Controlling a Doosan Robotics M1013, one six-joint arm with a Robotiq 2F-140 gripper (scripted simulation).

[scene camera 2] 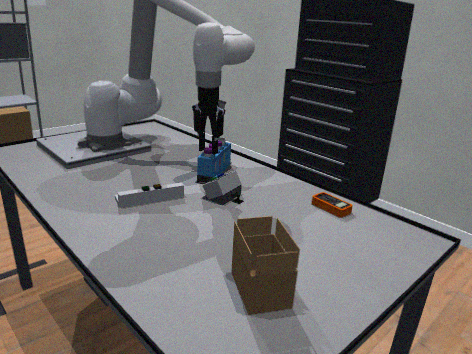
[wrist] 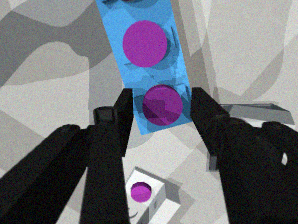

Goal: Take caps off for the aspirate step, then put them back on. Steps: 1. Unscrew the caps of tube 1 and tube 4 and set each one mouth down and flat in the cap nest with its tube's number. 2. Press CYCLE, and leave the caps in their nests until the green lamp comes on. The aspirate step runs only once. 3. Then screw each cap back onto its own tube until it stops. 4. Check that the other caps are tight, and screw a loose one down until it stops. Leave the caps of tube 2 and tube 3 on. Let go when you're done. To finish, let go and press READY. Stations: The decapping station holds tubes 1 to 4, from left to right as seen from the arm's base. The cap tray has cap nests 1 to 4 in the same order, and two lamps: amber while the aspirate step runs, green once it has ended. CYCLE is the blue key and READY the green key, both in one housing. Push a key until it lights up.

my gripper: scene camera 2; wrist
cardboard box: scene camera 2 272,288; not seen in the wrist view (out of frame)
same spot on my gripper: (wrist: pixel 47 176) = (scene camera 2: pixel 199 121)
